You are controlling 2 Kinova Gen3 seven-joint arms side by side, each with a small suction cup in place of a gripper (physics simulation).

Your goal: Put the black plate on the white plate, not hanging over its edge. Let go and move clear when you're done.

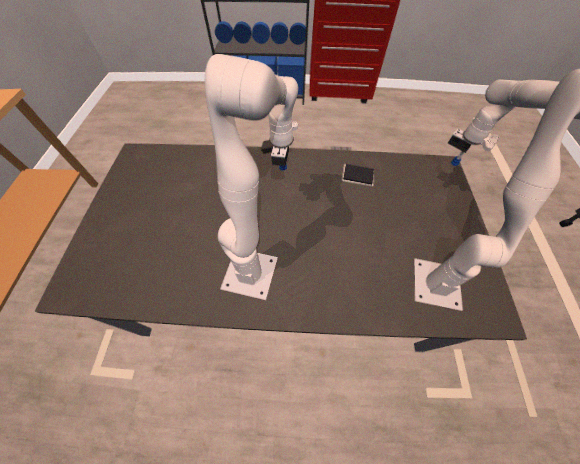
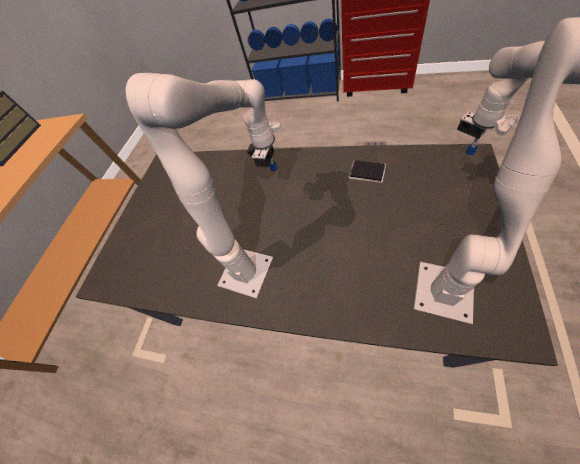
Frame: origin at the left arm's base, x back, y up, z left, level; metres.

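Seen in the pictures: left hand, its tool point: (image 1: 283, 167) (image 2: 273, 168); right hand, its tool point: (image 1: 454, 163) (image 2: 470, 152); left arm's base, origin of its link: (image 1: 249, 272) (image 2: 245, 271); right arm's base, origin of its link: (image 1: 437, 283) (image 2: 444, 290).
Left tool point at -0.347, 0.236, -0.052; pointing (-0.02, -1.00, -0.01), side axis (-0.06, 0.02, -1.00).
Offsets run from my left tool point to a thing's top centre, as dx, dy, dz. Level surfaces: height alone.
The black plate @(-0.260, -0.220, -0.313) (image 1: 358, 174) (image 2: 368, 170) lies flat on the white plate, near the table's far edge. The white plate @(-0.264, -0.231, -0.314) (image 1: 357, 184) (image 2: 366, 180) shows as a thin pale rim around the black one, and no overhang of the black plate shows. My left gripper (image 1: 283, 167) (image 2: 273, 167), a blue suction cup, hangs above the table to the left of the plates, apart from them, with nothing on it. My right gripper (image 1: 455, 162) (image 2: 471, 150) hangs to the right of the plates near the table's far right corner, also with nothing on it.
Both arms are bolted to the dark table @(dy -0.236) (image 1: 165, 280) (image 2: 350, 310) by white base plates. A red drawer cabinet (image 1: 350, 60) (image 2: 381, 52) and a shelf rack with blue bins stand behind the table. An orange bench (image 1: 35, 210) (image 2: 65, 260) stands at the left.
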